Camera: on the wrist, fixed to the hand. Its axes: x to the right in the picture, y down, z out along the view.
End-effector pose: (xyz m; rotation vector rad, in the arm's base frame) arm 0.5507 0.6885 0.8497 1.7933 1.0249 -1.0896
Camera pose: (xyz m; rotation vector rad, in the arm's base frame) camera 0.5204 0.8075 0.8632 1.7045 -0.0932 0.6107
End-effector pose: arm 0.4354 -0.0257 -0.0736 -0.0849 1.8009 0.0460
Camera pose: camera 0.3399 -0.1019 -0.0549 1.0478 1.8821 1.7477
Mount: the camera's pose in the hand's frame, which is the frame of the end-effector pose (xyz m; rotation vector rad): 0.0061 -0.0683 -0.1028 -0.5366 0.5492 1.5911
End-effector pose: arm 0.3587 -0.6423 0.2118 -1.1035 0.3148 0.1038
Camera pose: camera 0.3603 -0.7650 0.2265 -1.1353 1.6857 1.3652
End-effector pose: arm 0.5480 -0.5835 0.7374 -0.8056 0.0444 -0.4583
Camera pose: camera 0.5060 -0.6975 0.7146 -0.8914 1.2638 0.9039
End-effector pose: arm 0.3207 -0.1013 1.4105 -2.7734 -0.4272 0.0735
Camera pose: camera 0.3174 -0.0706 1.5301 2.2636 -1.8181 0.4039
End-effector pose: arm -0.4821 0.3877 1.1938 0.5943 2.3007 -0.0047
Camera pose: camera -0.5833 0.3474 1.2522 2.0532 1.4941 1.5742
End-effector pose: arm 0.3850 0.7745 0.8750 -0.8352 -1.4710 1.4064
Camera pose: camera 0.4858 0.8100 0.9370 2.6664 0.5113 -1.3934
